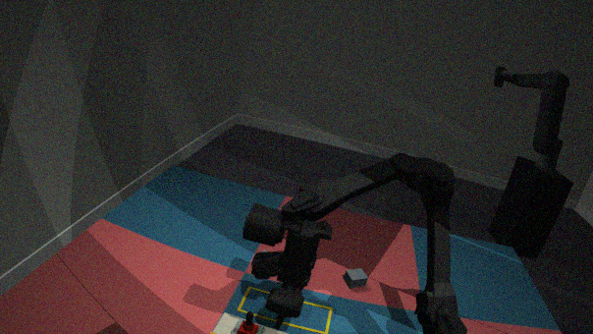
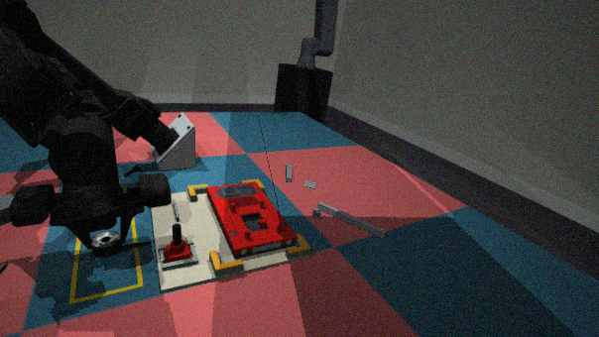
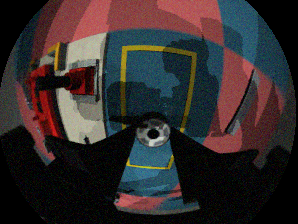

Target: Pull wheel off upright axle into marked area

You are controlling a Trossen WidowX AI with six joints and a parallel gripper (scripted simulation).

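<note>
The wheel is right at my gripper tip. The rest, counted from my gripper tip: grey base board: 19 cm to the left, 2 cm ahead; grey block: 15 cm behind, 14 cm to the right, 1 cm above; long grey bar: 42 cm to the left, 10 cm ahead.
</note>
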